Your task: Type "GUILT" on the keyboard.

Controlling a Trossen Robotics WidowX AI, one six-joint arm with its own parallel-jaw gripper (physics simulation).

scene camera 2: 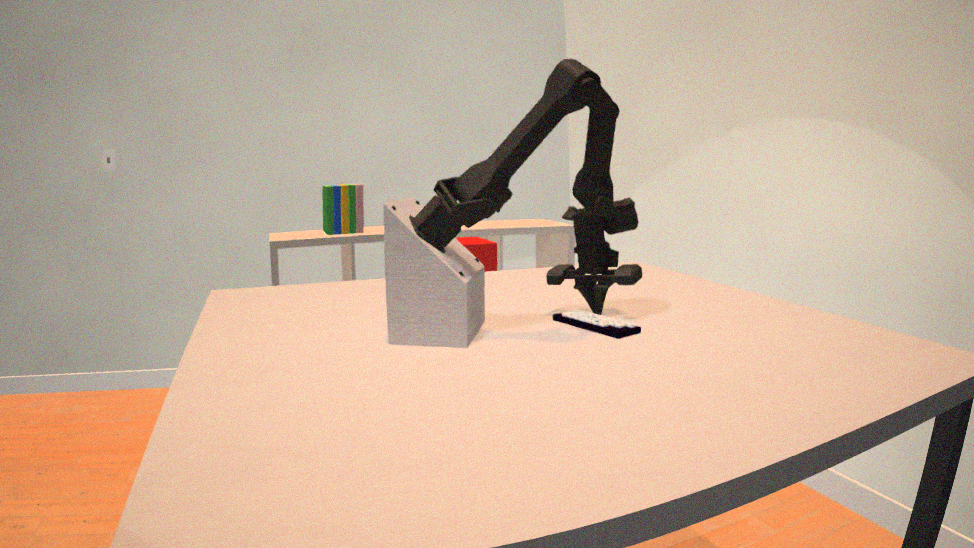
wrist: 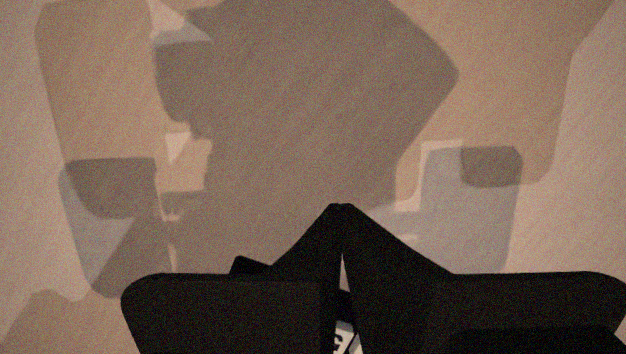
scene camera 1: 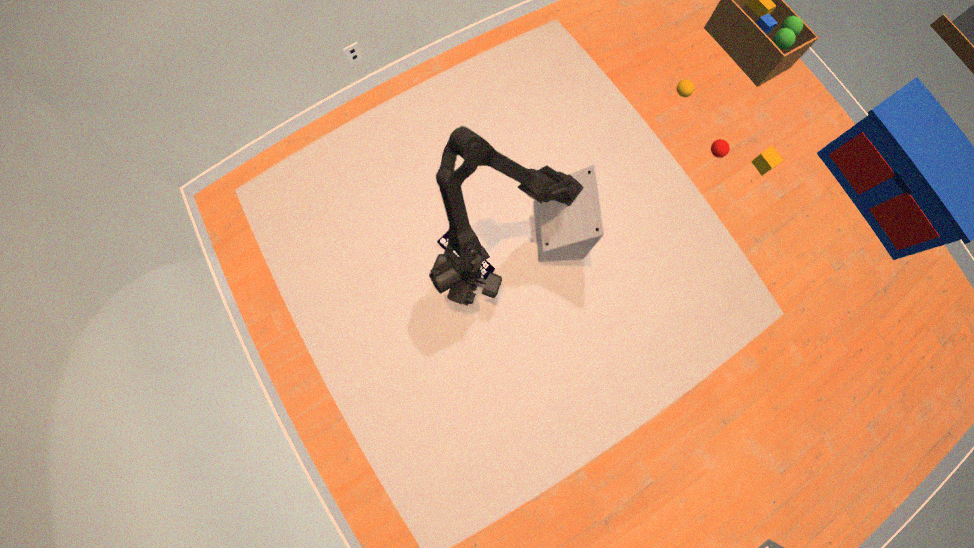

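Where they show: gripper, fingertip midpoint: (wrist: 340, 213); arm's base at its link origin: (scene camera 2: 426, 234) (scene camera 1: 569, 190).
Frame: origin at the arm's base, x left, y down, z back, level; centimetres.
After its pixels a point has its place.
Observation:
A small black keyboard with white keys (scene camera 1: 486, 268) @(z -27.3, x -5.3, y 16.8 cm) (scene camera 2: 616, 325) @(z -27.2, x -18.7, y 16.5 cm) (wrist: 344, 337) @(z -30.5, x -8.8, y 16.3 cm) lies on the table, largely covered by the arm in scene camera 1. My gripper (scene camera 2: 597, 311) @(z -34.8, x -7.1, y 18.0 cm) (wrist: 340, 213) @(z -34.8, x -7.1, y 18.0 cm) is shut and empty, pointing down, with its joined tips at the keyboard's key surface in scene camera 2. Whether they touch a key, and which one, cannot be told. In the wrist view, a key with a partly visible curved letter shows through the gap between the fingers, and a black keyboard corner shows left of them. Most letters are hidden.
The grey slanted arm base (scene camera 1: 572, 218) @(z -5.7, x 5.5, y 0.0 cm) (scene camera 2: 429, 299) @(z 2.2, x -4.2, y 10.0 cm) stands on the table (scene camera 1: 544, 408) @(z -46.8, x 32.9, y 18.1 cm) (scene camera 2: 408, 422) @(z 22.5, x -30.7, y 18.0 cm) beside the keyboard. Behind the table, a shelf unit (scene camera 2: 306, 237) bears upright books (scene camera 2: 342, 209). A bin (scene camera 1: 742, 47), balls and a yellow block (scene camera 1: 768, 160) are on the floor.

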